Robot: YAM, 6 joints.
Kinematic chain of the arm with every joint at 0, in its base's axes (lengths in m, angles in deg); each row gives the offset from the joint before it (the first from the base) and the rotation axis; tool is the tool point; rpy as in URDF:
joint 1: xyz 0 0 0.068 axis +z
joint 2: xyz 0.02 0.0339 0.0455 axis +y
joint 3: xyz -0.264 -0.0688 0 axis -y
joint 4: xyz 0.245 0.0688 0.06 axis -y
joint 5: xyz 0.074 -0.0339 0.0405 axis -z
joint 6: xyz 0.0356 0 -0.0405 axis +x
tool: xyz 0 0 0 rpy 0 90 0
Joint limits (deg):
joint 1: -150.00..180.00
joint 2: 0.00..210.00
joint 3: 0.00..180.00
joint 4: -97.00..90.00
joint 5: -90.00..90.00
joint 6: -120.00..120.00
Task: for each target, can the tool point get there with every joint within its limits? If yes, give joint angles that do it. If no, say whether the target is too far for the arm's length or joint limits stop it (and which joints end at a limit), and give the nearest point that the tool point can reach.
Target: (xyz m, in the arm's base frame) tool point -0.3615 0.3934 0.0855
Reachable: yes | joints 129.16 146.48 104.91 2.90 -63.60 -68.28
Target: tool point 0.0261 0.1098 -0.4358
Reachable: no: joint limits stop it (at a limit: joint 2) | nearest point 0.0316 0.1330 -0.3626 | short by 0.077 m
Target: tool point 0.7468 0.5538 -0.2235
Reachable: no: too far | nearest point 0.4875 0.3615 -0.1039 | short by 0.344 m
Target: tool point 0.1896 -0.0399 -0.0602
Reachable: yes | joints -15.99 150.03 54.37 -52.79 -22.92 81.18
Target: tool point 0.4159 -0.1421 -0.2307
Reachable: yes | joints -23.24 189.92 114.66 11.40 -70.57 -73.96
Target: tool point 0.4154 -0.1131 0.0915
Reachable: yes | joints -13.79 123.27 65.45 19.21 17.72 -71.12
